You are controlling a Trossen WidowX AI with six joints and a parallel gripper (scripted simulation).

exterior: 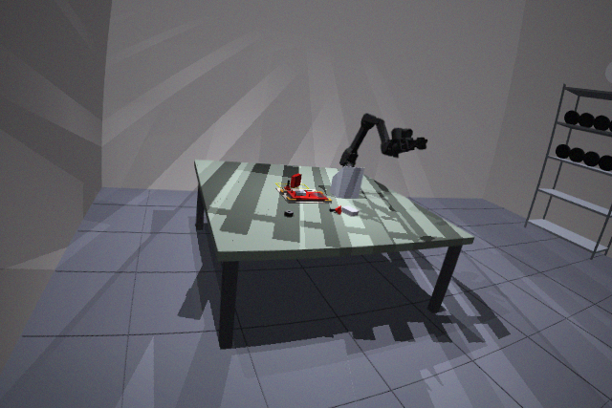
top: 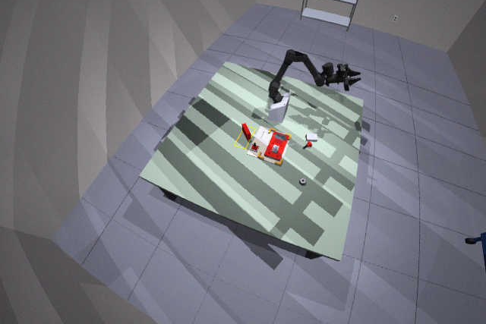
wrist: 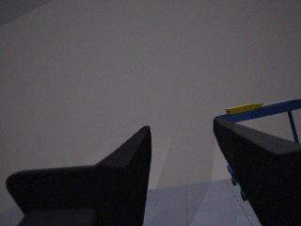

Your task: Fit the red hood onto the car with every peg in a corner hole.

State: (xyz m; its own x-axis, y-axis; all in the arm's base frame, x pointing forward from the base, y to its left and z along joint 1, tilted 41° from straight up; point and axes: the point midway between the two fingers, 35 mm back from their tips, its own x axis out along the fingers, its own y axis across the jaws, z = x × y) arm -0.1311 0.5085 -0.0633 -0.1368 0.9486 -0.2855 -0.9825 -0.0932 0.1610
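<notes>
Right now my gripper tip is 410 mm short of the red hood, 580 mm to the left of it and 410 mm above it. From my gripper tip the other things lie so: dark wheel (580 mm ahead, 110 mm to the right, 430 mm below); white block (240 mm ahead, 150 mm to the right, 430 mm below).
</notes>
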